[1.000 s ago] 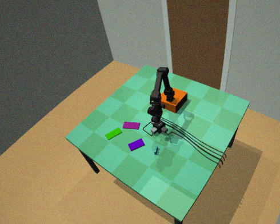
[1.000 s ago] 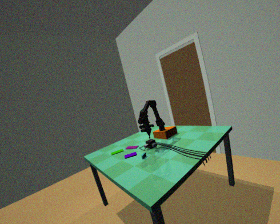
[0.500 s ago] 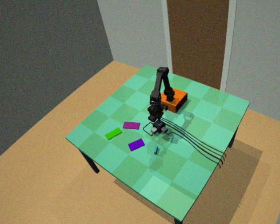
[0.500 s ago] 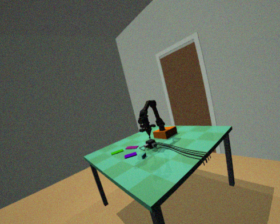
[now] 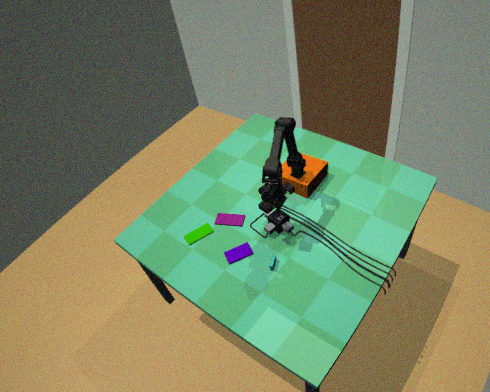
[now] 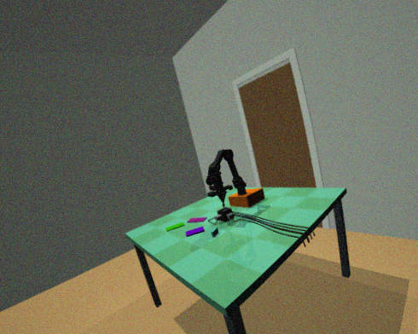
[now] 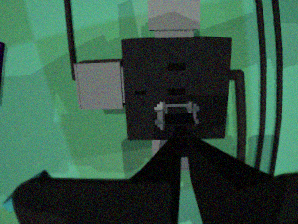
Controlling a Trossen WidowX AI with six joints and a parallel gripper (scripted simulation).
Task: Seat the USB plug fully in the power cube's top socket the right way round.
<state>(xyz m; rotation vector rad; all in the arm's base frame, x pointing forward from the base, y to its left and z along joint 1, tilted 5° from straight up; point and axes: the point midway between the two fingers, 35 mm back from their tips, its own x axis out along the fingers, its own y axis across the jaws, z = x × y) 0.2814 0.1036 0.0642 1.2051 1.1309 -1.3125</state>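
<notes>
The USB plug lies 20 mm below my gripper tip. The rest, counted from my gripper tip: small teal piece 190 mm ahead, 110 mm to the left, 120 mm below; then magenta piece 120 mm ahead, 240 mm to the right, 130 mm below; then green block 290 mm ahead, 310 mm to the right, 130 mm below.
</notes>
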